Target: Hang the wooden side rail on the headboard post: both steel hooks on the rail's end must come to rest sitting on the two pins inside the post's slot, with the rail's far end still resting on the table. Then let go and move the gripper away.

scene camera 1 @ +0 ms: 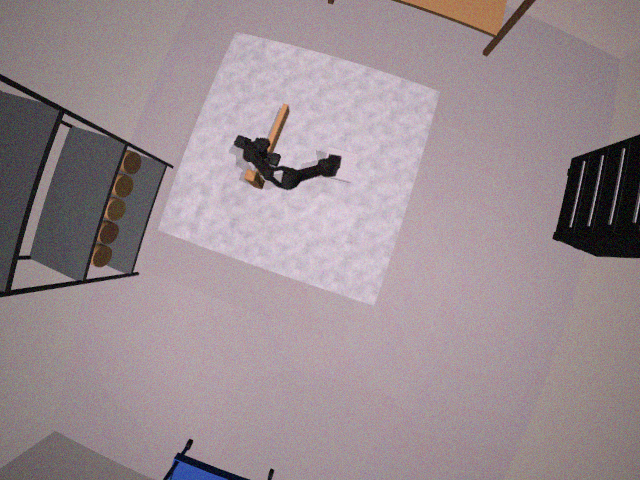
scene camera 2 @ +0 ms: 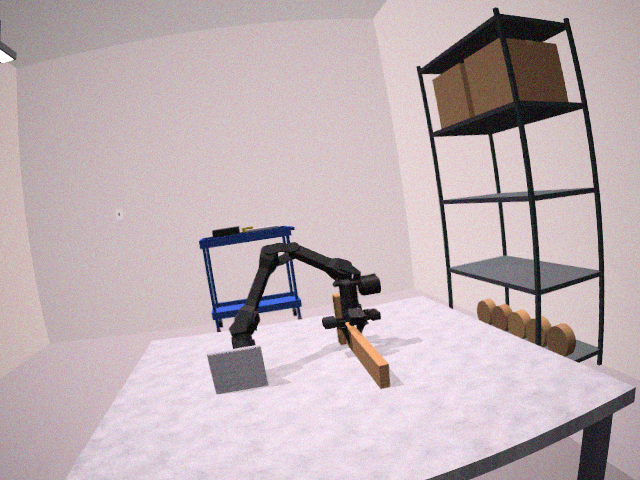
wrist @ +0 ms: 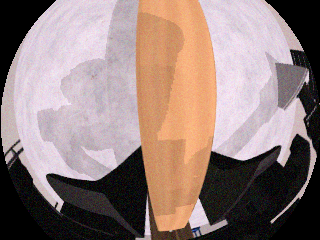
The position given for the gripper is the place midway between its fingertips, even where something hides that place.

Observation:
In view: the gripper (scene camera 2: 354, 342) and a wooden side rail (scene camera 2: 375, 364).
The wooden side rail also shows in the wrist view (wrist: 176, 79). The gripper also shows in the wrist view (wrist: 164, 146).

